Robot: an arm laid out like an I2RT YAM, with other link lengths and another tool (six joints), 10 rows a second.
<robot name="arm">
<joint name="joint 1" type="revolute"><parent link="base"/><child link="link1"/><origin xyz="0 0 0.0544" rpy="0 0 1.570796"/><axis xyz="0 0 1"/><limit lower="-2.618" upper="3.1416"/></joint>
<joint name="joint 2" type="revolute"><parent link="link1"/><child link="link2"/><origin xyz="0.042 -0.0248 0.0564" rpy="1.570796 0 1.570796"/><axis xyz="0 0 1"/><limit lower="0" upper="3.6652"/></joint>
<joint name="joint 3" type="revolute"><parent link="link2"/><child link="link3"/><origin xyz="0.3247 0 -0.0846" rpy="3.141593 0 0"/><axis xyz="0 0 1"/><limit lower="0" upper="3.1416"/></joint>
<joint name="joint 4" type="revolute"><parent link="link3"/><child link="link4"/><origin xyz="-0.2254 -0.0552 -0.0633" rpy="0 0 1.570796"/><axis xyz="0 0 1"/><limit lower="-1.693" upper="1.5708"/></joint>
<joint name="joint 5" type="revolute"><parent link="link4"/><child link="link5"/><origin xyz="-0.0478 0.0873 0.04" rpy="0 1.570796 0"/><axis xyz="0 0 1"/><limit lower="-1.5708" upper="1.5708"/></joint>
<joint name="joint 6" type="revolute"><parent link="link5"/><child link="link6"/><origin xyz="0 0.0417 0.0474" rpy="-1.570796 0 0"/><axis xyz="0 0 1"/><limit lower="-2.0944" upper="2.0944"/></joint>
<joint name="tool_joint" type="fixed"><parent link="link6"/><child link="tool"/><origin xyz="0.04 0.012 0.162" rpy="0 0.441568 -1.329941"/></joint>
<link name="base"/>
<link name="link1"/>
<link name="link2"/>
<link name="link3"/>
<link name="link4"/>
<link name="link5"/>
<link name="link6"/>
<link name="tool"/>
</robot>
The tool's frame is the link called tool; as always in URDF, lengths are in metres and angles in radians.
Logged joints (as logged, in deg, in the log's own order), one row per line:
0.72 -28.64 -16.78 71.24 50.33 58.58
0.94 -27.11 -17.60 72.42 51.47 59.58
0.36 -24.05 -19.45 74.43 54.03 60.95
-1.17 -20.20 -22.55 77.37 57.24 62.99
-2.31 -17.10 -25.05 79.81 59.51 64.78
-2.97 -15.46 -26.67 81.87 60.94 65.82
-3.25 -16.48 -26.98 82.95 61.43 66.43
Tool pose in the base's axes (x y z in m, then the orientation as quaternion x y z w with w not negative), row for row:
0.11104 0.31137 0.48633 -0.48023 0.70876 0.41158 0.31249
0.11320 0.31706 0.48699 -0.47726 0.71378 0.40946 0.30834
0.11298 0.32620 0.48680 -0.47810 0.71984 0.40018 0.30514
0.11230 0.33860 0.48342 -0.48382 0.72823 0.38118 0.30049
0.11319 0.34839 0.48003 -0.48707 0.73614 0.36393 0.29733
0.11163 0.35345 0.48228 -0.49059 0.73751 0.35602 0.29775
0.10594 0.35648 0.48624 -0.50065 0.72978 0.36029 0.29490
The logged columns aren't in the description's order. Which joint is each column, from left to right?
Columns, left to right: joint 6, joint 5, joint 4, joint 3, joint 1, joint 2.
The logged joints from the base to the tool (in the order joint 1, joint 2, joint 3, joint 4, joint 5, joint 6), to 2 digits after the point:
50.33 58.58 71.24 -16.78 -28.64 0.72
51.47 59.58 72.42 -17.60 -27.11 0.94
54.03 60.95 74.43 -19.45 -24.05 0.36
57.24 62.99 77.37 -22.55 -20.20 -1.17
59.51 64.78 79.81 -25.05 -17.10 -2.31
60.94 65.82 81.87 -26.67 -15.46 -2.97
61.43 66.43 82.95 -26.98 -16.48 -3.25

